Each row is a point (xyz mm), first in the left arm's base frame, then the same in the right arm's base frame.
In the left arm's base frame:
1: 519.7 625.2 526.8
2: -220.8 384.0 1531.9
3: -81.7 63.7 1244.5
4: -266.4 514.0 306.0
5: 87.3 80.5 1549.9
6: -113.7 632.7 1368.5
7: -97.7 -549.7 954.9
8: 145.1 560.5 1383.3
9: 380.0 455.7 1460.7
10: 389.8 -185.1 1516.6
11: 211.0 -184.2 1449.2
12: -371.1 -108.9 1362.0
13: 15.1 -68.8 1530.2
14: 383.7 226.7 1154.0
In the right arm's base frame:
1: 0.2 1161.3 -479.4
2: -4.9 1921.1 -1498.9
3: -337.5 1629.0 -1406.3
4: 200.2 751.2 -1165.6
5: -401.3 1964.1 -1330.6
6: 195.2 1825.8 -1273.2
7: -884.4 1255.3 -1553.3
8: 31.6 1888.9 -1069.1
9: -156.8 2001.8 -914.5
10: -757.7 1962.2 -1140.6
11: -687.0 1856.3 -1283.0
12: -397.0 1649.5 -1757.6
13: -512.0 1906.3 -1441.5
14: -353.6 1673.6 -907.2

